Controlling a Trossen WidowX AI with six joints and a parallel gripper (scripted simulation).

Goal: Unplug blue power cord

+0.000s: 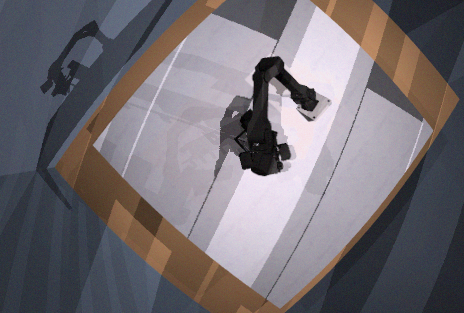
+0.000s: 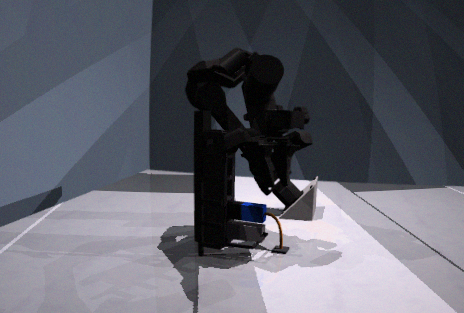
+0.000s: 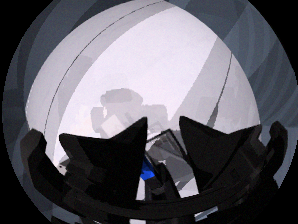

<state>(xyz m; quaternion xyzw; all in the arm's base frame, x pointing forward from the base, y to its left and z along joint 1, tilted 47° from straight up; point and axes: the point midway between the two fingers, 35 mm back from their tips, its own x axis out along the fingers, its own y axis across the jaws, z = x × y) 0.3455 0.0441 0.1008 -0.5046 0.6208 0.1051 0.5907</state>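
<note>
The blue plug lies 8 cm behind my gripper tip, 7 cm to the right of it and 7 cm below it.
</note>
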